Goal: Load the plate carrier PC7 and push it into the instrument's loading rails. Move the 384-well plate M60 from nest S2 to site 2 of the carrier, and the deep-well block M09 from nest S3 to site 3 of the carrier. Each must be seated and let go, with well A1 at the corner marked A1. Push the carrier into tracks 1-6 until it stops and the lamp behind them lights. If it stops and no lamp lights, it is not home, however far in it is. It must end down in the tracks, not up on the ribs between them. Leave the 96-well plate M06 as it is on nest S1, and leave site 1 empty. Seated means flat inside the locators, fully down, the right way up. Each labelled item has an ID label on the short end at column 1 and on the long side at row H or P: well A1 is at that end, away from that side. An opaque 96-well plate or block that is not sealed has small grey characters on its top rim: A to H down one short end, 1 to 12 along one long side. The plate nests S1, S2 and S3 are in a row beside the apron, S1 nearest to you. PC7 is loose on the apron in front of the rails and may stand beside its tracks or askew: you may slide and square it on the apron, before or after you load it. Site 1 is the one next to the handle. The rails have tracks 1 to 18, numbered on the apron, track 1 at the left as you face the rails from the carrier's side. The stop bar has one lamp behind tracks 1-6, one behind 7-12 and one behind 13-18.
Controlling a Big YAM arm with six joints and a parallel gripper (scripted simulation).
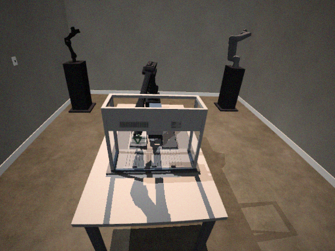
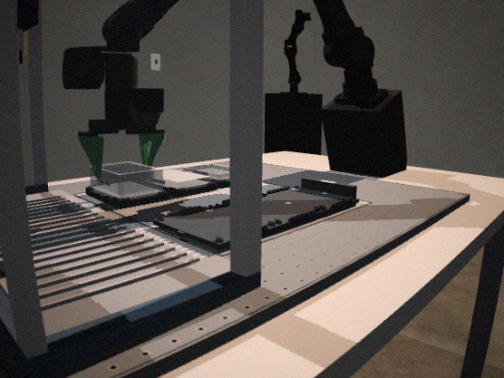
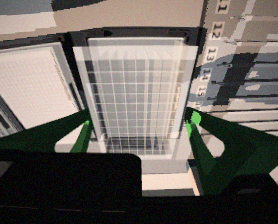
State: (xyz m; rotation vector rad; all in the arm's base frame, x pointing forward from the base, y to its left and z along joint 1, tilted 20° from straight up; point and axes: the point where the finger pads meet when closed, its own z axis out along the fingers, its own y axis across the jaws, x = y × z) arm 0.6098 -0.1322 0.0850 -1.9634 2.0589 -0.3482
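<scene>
My gripper is now 2 cm above the deep-well block M09. Also, from my hand: carrier PC7: 9 cm behind, 26 cm to the left, 3 cm below; then nest S3: 4 cm below; then grey frame post: 10 cm ahead, 41 cm to the left, 20 cm above.
</scene>
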